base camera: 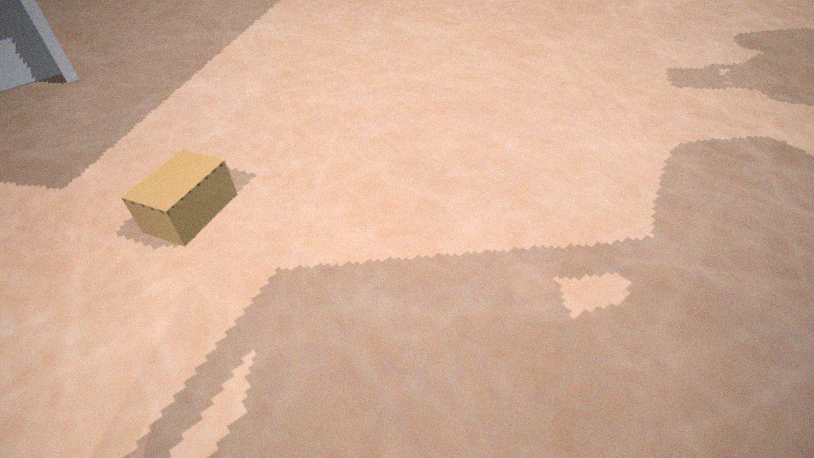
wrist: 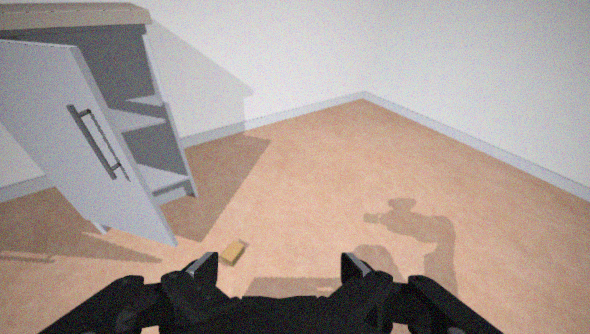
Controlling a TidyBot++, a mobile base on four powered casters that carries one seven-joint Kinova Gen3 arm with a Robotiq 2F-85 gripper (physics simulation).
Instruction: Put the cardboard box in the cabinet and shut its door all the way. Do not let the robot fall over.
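Places are measured from the arm's base along level axes (x ahead, y left, z up), in millimetres.
Where they show: gripper, fingertip midpoint: [wrist: 280, 266].
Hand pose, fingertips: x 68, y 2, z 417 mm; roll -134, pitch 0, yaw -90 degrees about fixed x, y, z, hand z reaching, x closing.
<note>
Things, the pixels of their top centre, and the offset from my fingertips. "*": a spot on its surface instead. Level surfaces: height alone.
- cardboard box, middle of its top: [base camera: 174, 177] [wrist: 232, 250] 436 mm ahead, 218 mm left, 764 mm down
- dark bar handle, surface spot: [wrist: 95, 142] * 367 mm ahead, 462 mm left, 152 mm down
- floor, its level: 814 mm down
The cardboard box [base camera: 181, 190] [wrist: 233, 252] lies on the floor, left of centre in the base camera view and near the left fingertip in the wrist view. My gripper [wrist: 280, 266] is open and empty, high above the floor. The cabinet [wrist: 170, 125] stands at the left in the wrist view, with shelves inside. Its door [wrist: 55, 110] is partly open and carries a dark bar handle [wrist: 95, 142]. The door's lower free corner is near the box, but apart from it. A grey-white part of the cabinet or door shows at the top left of the base camera view.
White walls [wrist: 425, 60] with a pale skirting board [wrist: 305, 110] meet in a corner behind the floor [wrist: 320, 175]. Shadows of the cabinet and of the robot fall on the floor. The cabinet's right side stands close to the back wall.
</note>
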